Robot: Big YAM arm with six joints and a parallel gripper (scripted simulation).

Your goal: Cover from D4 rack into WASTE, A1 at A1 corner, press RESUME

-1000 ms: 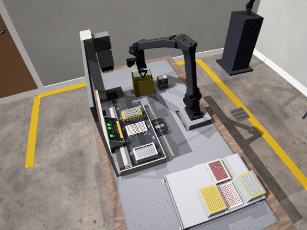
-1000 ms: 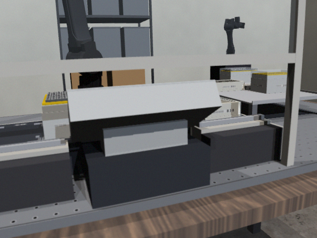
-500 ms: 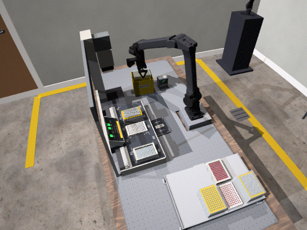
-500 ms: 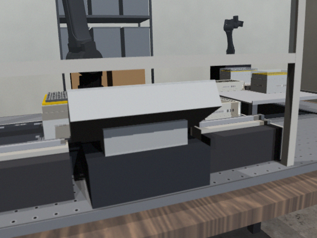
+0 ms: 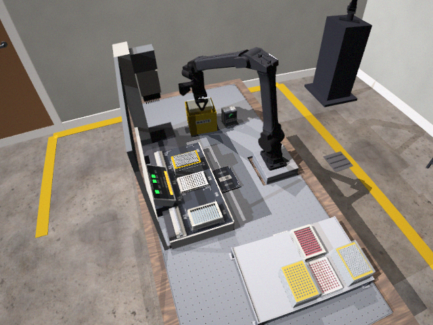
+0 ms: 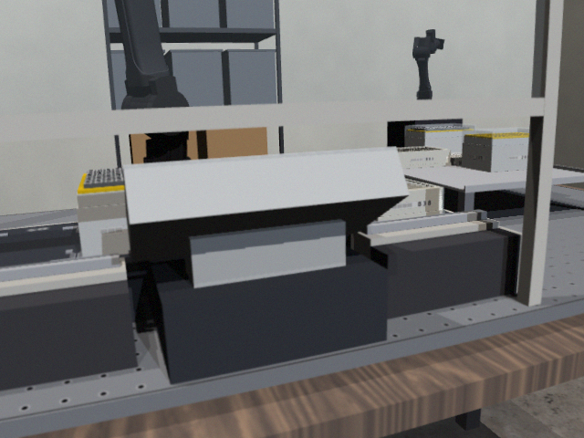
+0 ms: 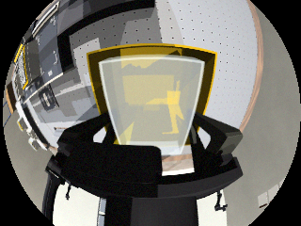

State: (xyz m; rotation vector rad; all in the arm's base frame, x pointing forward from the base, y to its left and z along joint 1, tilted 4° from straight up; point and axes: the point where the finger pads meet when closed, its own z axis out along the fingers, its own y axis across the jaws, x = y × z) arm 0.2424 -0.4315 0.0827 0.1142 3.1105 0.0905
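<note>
Right now the yellow waste bin is 100 mm below my hand. Also, from my hand: clear cover 10 mm above; pipetting head 250 mm ahead, 50 mm to the left, 250 mm above; resume box 150 mm behind, 50 mm to the left, 80 mm below.
</note>
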